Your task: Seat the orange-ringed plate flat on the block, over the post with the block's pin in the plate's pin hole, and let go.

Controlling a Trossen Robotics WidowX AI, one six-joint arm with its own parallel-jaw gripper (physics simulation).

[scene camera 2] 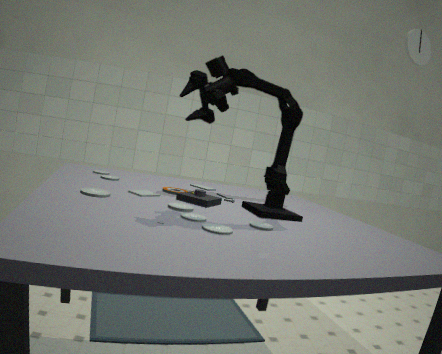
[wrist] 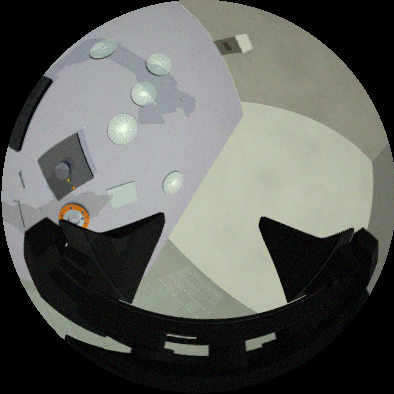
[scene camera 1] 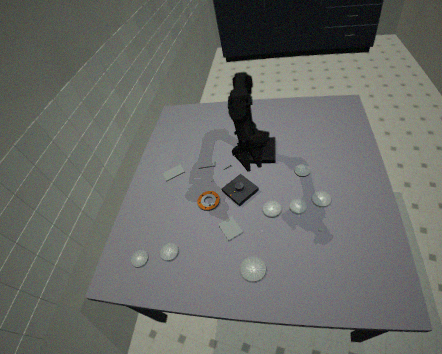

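Seen in the pictures: gripper, fingertip midpoint: point(scene camera 2: 183, 108) point(wrist: 213, 219) point(scene camera 1: 254, 169); arm's base, origin of the base link: point(scene camera 2: 273, 207).
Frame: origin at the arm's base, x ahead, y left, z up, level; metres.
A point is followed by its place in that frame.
The orange-ringed plate point(scene camera 1: 202, 204) @(x 0.352, y -0.245, z -0.009 m) point(scene camera 2: 170, 189) @(x 0.353, y -0.214, z -0.009 m) point(wrist: 65, 209) @(x 0.302, y -0.187, z -0.009 m) lies flat on the table beside the dark square block, apart from it. The block point(scene camera 1: 241, 197) @(x 0.337, y -0.060, z 0.005 m) point(scene camera 2: 199, 200) @(x 0.307, y -0.003, z -0.001 m) point(wrist: 80, 150) @(x 0.316, y -0.015, z 0.005 m) sits on the table with its round post point(scene camera 1: 239, 186) @(x 0.288, y -0.066, z 0.025 m) point(scene camera 2: 200, 192) @(x 0.289, y -0.049, z 0.020 m) point(wrist: 62, 170) @(x 0.285, y -0.066, z 0.024 m) standing bare at the middle. Small orange and yellow marks show on the block's top next to the post; the pin itself is too small to tell. My gripper point(scene camera 2: 183, 107) @(x 0.426, y 0.017, z 0.298 m) point(wrist: 213, 219) @(x 0.426, y 0.017, z 0.298 m) is open and empty, high above the table. In the wrist view its left finger covers the plate's near edge.
Several pale round discs, among them one point(scene camera 1: 253, 269) @(x 0.667, y -0.018, z -0.011 m) point(scene camera 2: 95, 192) @(x 0.667, y 0.014, z -0.008 m) at the front, lie about the table point(scene camera 1: 325, 290) @(x 0.755, y 0.239, z -0.019 m) point(scene camera 2: 250, 255) @(x 0.364, y 0.486, z -0.019 m). A pale square piece point(scene camera 1: 231, 228) @(x 0.483, y -0.107, z -0.014 m) point(scene camera 2: 144, 193) @(x 0.483, y -0.093, z -0.014 m) point(wrist: 122, 194) @(x 0.478, y -0.110, z -0.014 m) lies near the plate. A pale rectangle point(scene camera 1: 174, 172) @(x 0.133, y -0.419, z -0.014 m) and thin dark pieces point(scene camera 1: 207, 166) @(x 0.112, y -0.239, z -0.013 m) lie left of the arm's base.
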